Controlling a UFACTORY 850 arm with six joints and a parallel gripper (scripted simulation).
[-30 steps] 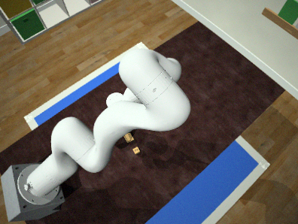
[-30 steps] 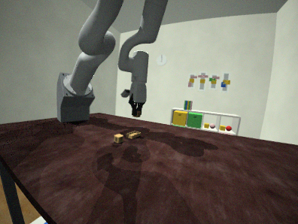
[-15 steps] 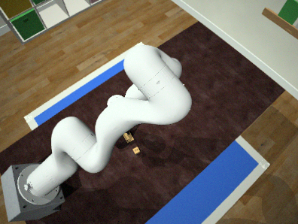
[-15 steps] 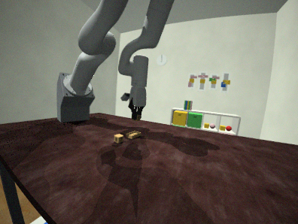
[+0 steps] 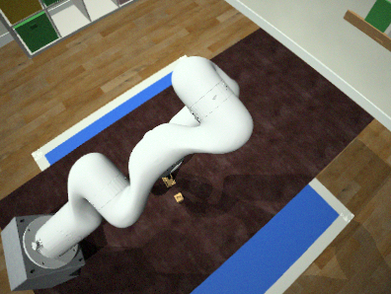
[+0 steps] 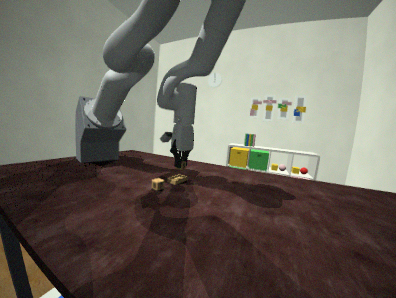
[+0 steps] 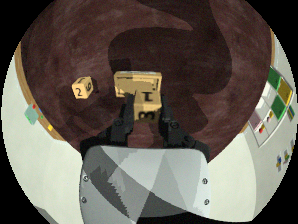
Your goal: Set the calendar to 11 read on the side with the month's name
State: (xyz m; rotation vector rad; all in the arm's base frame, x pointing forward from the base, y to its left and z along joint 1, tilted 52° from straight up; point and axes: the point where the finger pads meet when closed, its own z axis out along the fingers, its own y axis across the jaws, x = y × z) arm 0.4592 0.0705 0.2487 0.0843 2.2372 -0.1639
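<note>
Now: hand 10 mm above the cube. The rest, counted from my hand: wooden tray 70 mm below, 20 mm to the right.
</note>
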